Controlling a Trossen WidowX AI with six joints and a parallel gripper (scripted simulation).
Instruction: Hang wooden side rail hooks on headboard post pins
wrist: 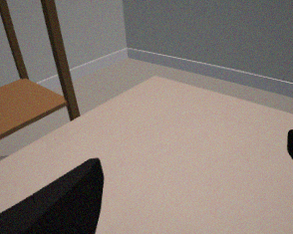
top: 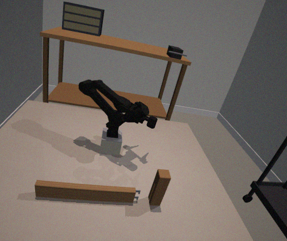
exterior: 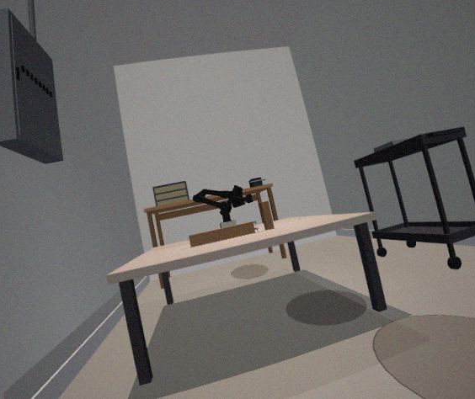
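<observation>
Now: the headboard post 42 cm ahead of my gripper tip and 12 cm below it.
</observation>
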